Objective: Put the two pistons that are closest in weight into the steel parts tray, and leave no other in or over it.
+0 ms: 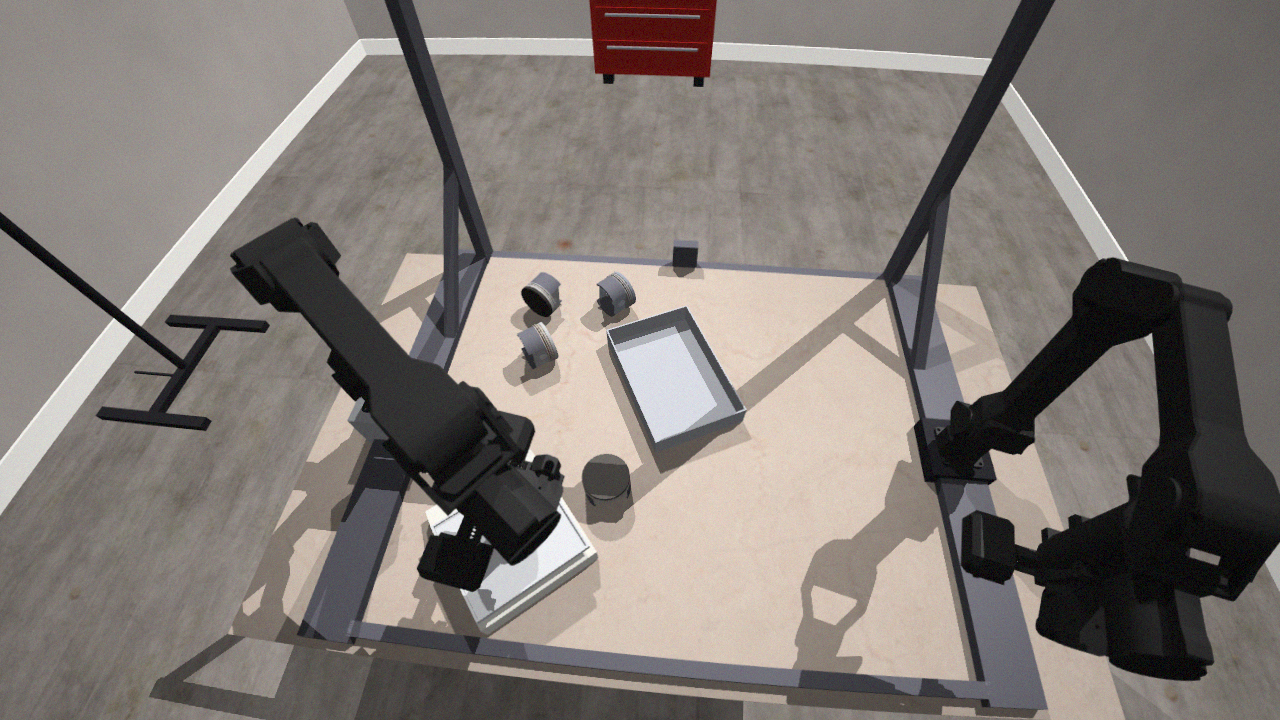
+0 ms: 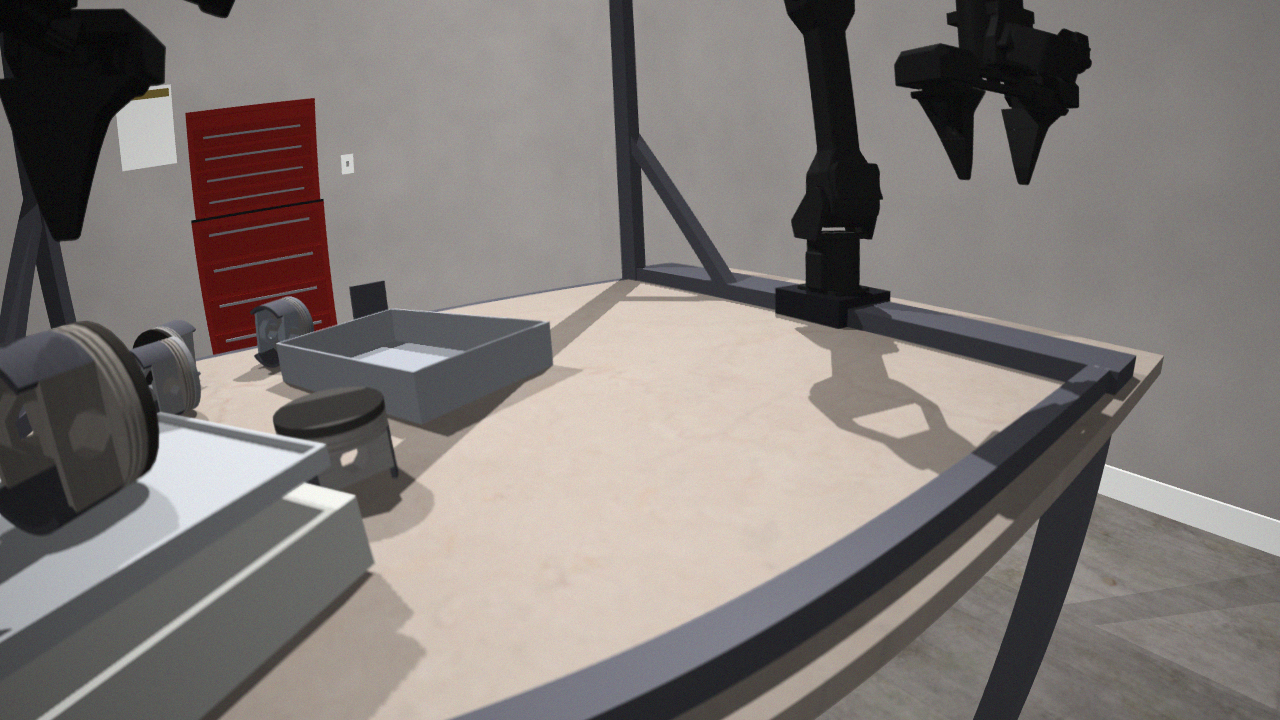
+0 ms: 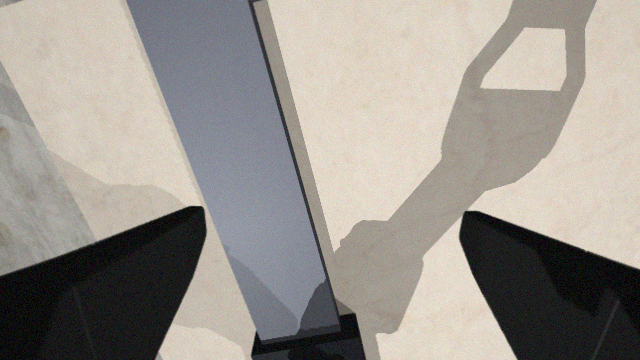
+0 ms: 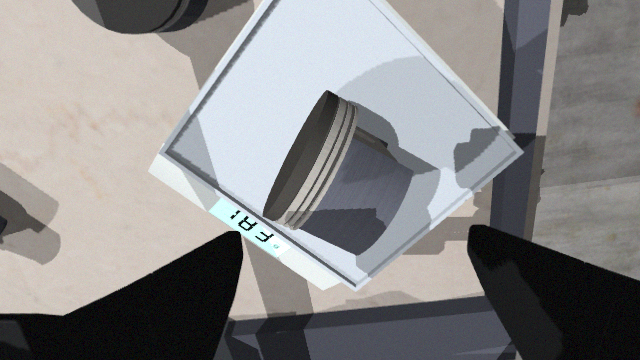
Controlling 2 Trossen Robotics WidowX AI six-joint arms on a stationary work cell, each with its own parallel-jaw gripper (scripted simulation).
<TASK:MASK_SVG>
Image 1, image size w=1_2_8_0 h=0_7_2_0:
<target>my left gripper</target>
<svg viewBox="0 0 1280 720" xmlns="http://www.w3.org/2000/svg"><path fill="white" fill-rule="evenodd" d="M962 518L961 566L966 573L973 574L975 578L983 578L1004 585L1004 581L1011 579L1014 570L1034 576L1035 584L1045 587L1042 592L1039 615L1035 625L1039 635L1072 649L1095 656L1109 657L1102 581L1110 576L1099 570L1084 550L1081 532L1084 524L1090 518L1074 514L1068 517L1069 529L1061 532L1048 527L1041 530L1042 543L1039 544L1037 551L1015 544L1014 525L1008 519L978 510Z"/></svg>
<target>my right gripper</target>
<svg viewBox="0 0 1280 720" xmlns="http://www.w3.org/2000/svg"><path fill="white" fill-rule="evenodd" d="M462 504L456 509L460 514L464 515L456 537L440 532L439 536L430 535L417 566L417 571L420 577L426 580L474 592L481 587L494 547L481 543L482 534L463 514ZM483 421L488 431L486 437L488 442L496 437L496 434ZM498 410L514 430L509 436L521 449L507 465L514 466L558 509L563 494L562 484L565 478L560 473L561 463L559 459L549 454L536 455L532 462L525 461L535 434L534 424L527 417Z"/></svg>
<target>steel parts tray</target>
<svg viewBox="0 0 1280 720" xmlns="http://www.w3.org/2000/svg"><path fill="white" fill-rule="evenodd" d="M687 305L606 330L608 345L655 453L742 422L747 410Z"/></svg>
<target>scale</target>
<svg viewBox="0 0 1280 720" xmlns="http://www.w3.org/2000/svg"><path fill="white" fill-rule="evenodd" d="M482 535L481 542L491 545L487 541L487 539ZM426 511L434 535L439 536L440 532L454 536L457 534L464 517L457 510L449 516L438 506L434 506ZM562 498L558 507L558 511L562 515L561 520L536 551L519 564L510 566L494 548L481 587L474 592L460 589L480 632L490 634L598 559L596 550ZM530 449L526 460L533 461L535 455Z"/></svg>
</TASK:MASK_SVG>
